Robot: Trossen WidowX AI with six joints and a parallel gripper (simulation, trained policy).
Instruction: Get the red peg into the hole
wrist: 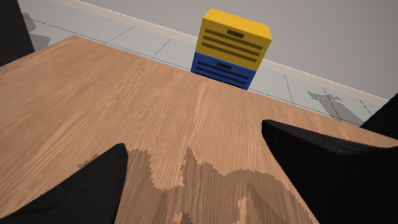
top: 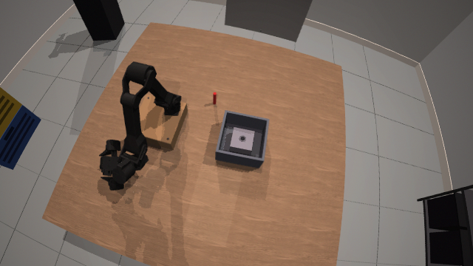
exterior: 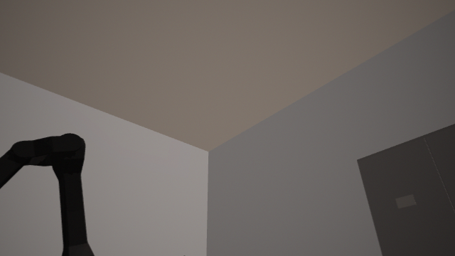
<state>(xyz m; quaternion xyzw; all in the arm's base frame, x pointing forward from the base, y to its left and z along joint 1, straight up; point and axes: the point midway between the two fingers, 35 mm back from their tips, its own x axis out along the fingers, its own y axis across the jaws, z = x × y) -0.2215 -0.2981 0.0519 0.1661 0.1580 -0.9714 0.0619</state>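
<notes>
Right now my gripper tip is 440 mm short of the red peg, 390 mm to the right of it and 70 mm above it. Also, from my gripper tip: dark grey box 570 mm ahead, 180 mm to the left, 80 mm below; light grey plate 570 mm ahead, 180 mm to the left, 60 mm below.
</notes>
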